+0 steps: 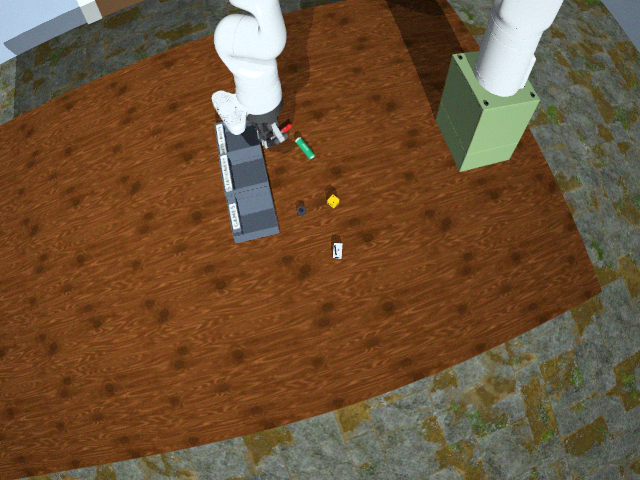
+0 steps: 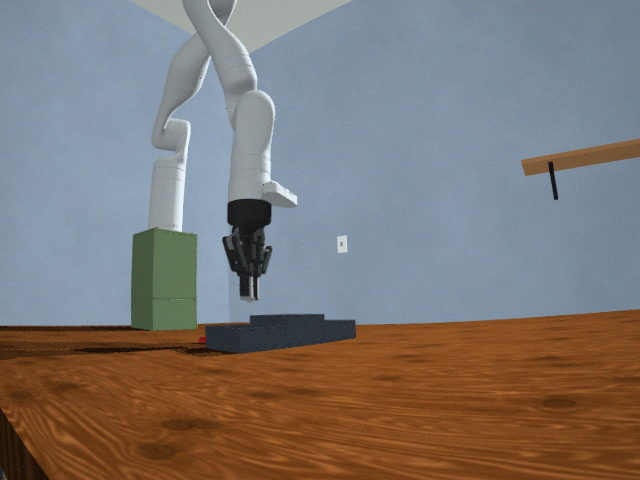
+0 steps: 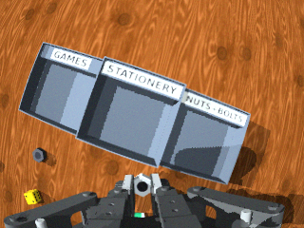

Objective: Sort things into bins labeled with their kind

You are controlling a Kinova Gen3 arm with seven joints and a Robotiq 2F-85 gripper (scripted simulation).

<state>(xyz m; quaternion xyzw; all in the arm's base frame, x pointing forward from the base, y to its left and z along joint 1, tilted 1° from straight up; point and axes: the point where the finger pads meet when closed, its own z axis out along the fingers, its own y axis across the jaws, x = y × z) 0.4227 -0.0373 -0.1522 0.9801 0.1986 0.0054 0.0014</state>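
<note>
The dark nut is 4 cm behind my hand, 13 cm to the left of it and 9 cm below it. The rest, counted from my hand: red marker (4 cm behind, 5 cm to the right, 8 cm below); green marker (7 cm behind, 8 cm below); metal nut (2 cm below).
</note>
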